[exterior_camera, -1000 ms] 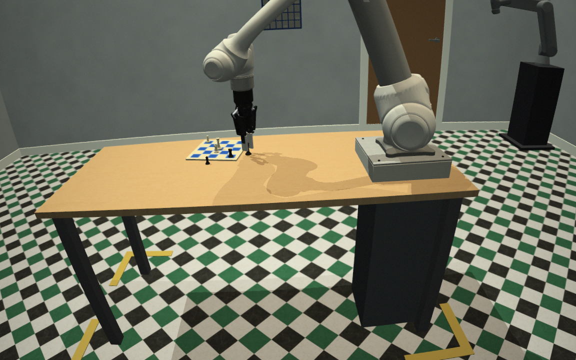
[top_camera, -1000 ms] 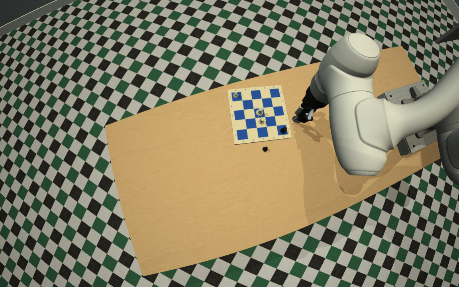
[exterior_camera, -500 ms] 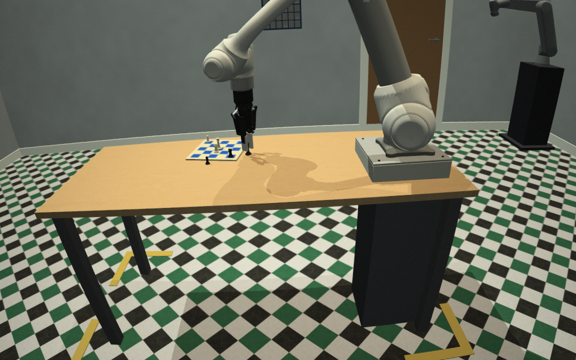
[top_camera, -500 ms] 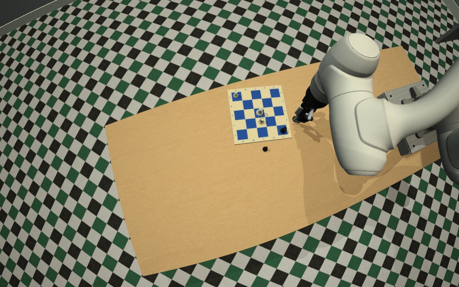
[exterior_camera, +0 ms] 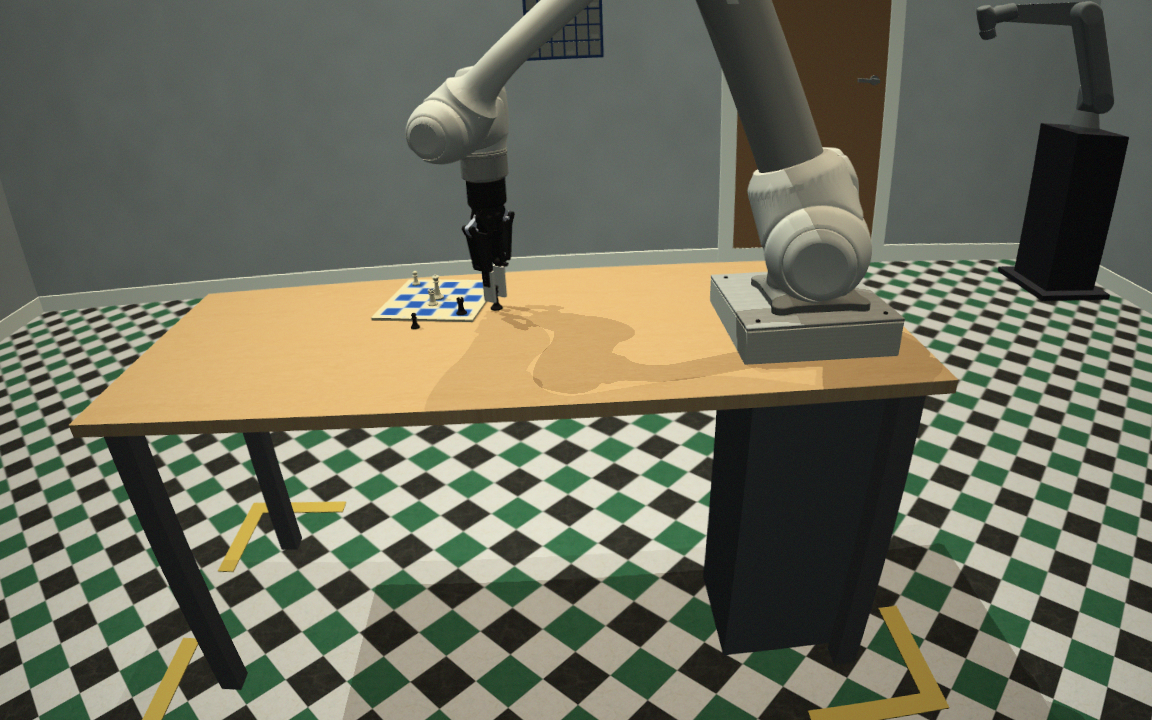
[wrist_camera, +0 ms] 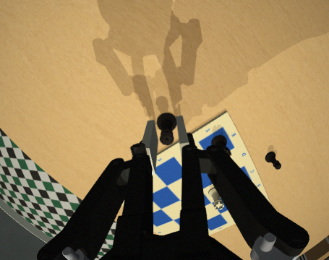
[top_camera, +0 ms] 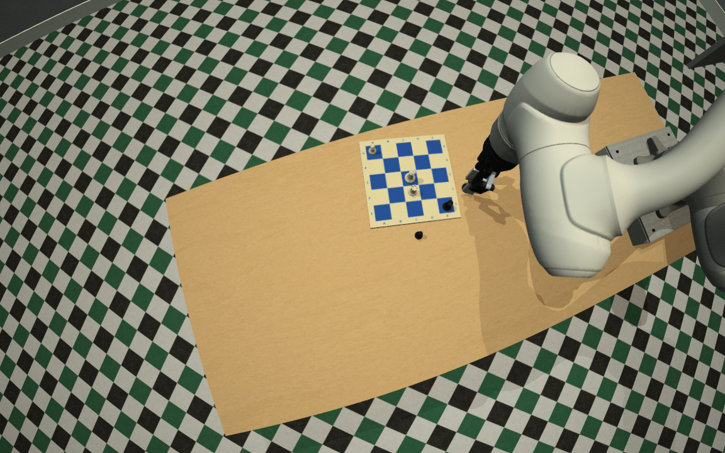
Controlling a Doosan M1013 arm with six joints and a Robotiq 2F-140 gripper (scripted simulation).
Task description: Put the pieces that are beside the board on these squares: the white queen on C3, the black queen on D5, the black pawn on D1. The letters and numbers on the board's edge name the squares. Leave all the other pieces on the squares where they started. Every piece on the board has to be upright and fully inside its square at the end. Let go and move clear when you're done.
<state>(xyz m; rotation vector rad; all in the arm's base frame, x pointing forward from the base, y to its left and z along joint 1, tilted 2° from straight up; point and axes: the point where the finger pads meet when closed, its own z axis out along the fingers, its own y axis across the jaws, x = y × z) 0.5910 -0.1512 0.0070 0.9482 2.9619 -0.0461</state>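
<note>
Now: hand 30 mm above the black queen. The rest, counted from my hand: white queen: 130 mm ahead, 60 mm to the right, 20 mm below; then cream board: 130 mm ahead, 60 mm to the right, 50 mm below; then black pawn: 150 mm ahead, 80 mm to the left, 40 mm below.
</note>
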